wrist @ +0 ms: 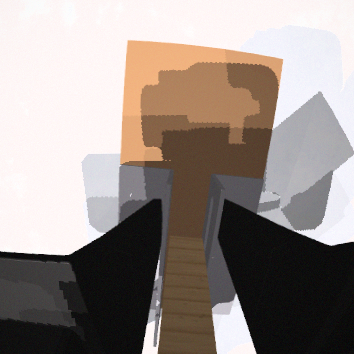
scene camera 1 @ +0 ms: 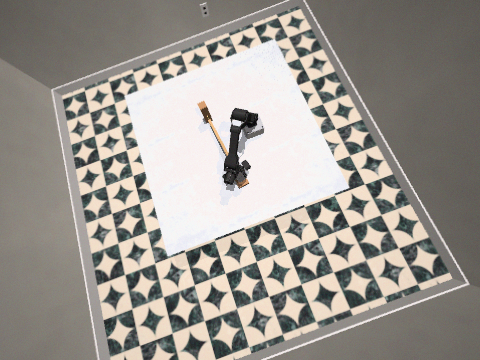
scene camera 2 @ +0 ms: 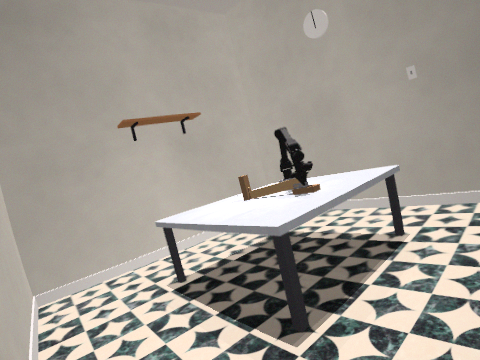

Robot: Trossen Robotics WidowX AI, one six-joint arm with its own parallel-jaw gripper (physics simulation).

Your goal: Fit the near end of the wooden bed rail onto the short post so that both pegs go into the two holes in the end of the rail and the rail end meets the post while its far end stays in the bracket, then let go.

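Observation:
The wooden bed rail runs from the upright wooden post to the low wooden block, which looks like the short post. In the wrist view the rail's near end lies between two grey metal plates beside this block. My gripper is shut on the rail close to that end, its black fingers on either side. The pegs and the holes are hidden. The join at the far end is too small to make out.
The white table bears the parts and the black arm. The arm's base stands beside the rail. A wall shelf hangs on the wall behind the table.

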